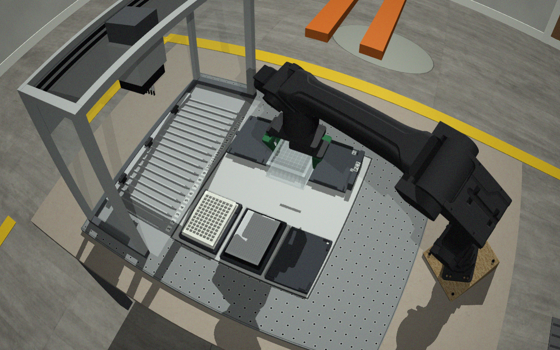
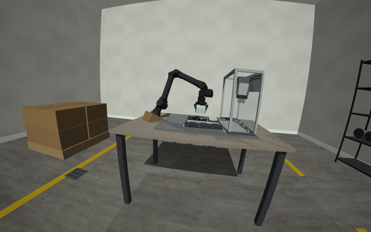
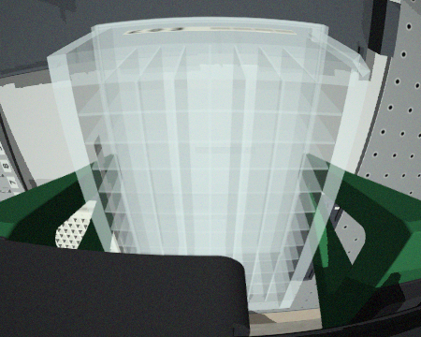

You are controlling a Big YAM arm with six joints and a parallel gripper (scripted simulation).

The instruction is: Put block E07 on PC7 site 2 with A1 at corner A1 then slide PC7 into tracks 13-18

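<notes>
My hand is 40 mm short of the dark carrier PC7, 90 mm to the left of it and 90 mm above it. The rest, counted from my hand: pipetting head: 370 mm ahead, 40 mm to the left, 240 mm above; then nest S1: 90 mm behind, 180 mm to the left, 100 mm below; then white 96-well plate E01: 130 mm ahead, 170 mm to the left, 90 mm below.
</notes>
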